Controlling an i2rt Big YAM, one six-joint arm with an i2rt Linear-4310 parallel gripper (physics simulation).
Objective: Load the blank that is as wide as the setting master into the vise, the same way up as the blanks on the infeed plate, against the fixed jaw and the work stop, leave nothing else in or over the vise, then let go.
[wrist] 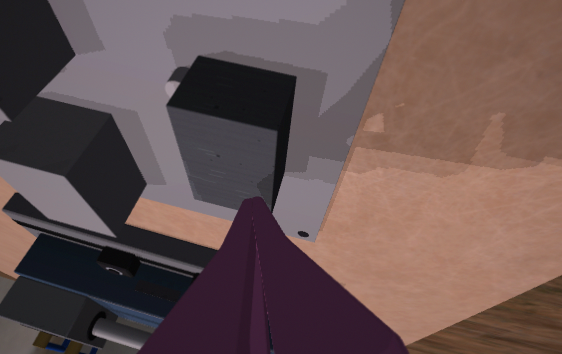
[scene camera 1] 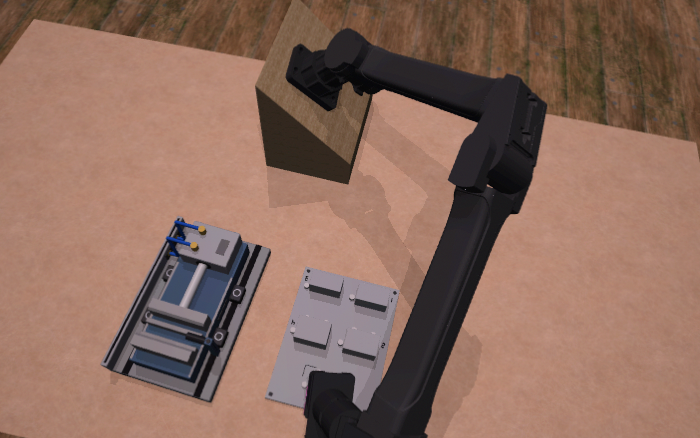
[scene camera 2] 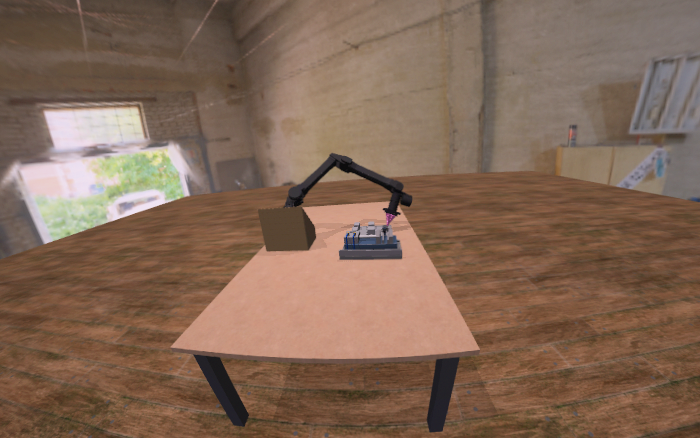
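Pixels of known places: gripper, fingertip midpoint: (wrist: 254, 210) (scene camera 1: 316, 390) (scene camera 2: 387, 225); arm's base, link origin: (scene camera 1: 312, 79) (scene camera 2: 289, 216).
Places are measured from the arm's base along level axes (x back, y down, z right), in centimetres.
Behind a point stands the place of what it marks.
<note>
My gripper (scene camera 2: 388, 224) {x -55.7, y 14.0, z -11.4 cm} (wrist: 254, 210) {x -55.7, y 14.0, z -11.4 cm} is shut, its pink fingers together with nothing between them. In the wrist view its tips overlap the near edge of a dark-looking block (wrist: 227, 150) {x -54.8, y 14.7, z -13.8 cm}; contact cannot be told. The arm hides this block in scene camera 1. Grey blanks stand on the infeed plate (scene camera 1: 282, 371) {x -53.0, y 17.1, z -4.8 cm} (wrist: 300, 207) {x -56.9, y 17.2, z -6.8 cm} by marks 3 (scene camera 1: 326, 285) {x -37.0, y 13.6, z -9.8 cm}, 1 (scene camera 1: 372, 297) {x -37.8, y 13.6, z -18.6 cm}, 4 (scene camera 1: 312, 331) {x -46.0, y 13.5, z -8.9 cm} and 2 (scene camera 1: 360, 343) {x -46.7, y 13.6, z -17.6 cm}. The vise (scene camera 1: 165, 364) {x -56.2, y 12.0, z 14.0 cm} has two grey jaws (scene camera 1: 178, 313) (scene camera 1: 163, 347), with no blank seen between them. A black arm (scene camera 1: 196, 338) {x -51.9, y 8.4, z 9.3 cm} reaches over the jaw gap. The setting master cannot be singled out.
The vise's base (scene camera 1: 209, 388) {x -58.1, y 16.0, z 6.7 cm} (scene camera 2: 370, 254) {x -43.2, y 15.2, z 23.2 cm} lies left of the plate in scene camera 1. A grey housing (scene camera 1: 210, 250) {x -36.2, y 8.4, z 11.6 cm} with blue, yellow-tipped levers (scene camera 1: 185, 241) {x -35.9, y 6.9, z 15.9 cm} is at its far end. White pins (scene camera 1: 352, 296) {x -37.3, y 16.4, z -15.0 cm} (wrist: 172, 88) {x -52.3, y 16.4, z -14.5 cm} stand beside blanks. The arm's wedge mount (scene camera 1: 309, 134) {x -10.9, y 3.4, z -1.5 cm} (scene camera 2: 283, 229) {x 2.1, y 5.0, z 7.5 cm} is behind.
</note>
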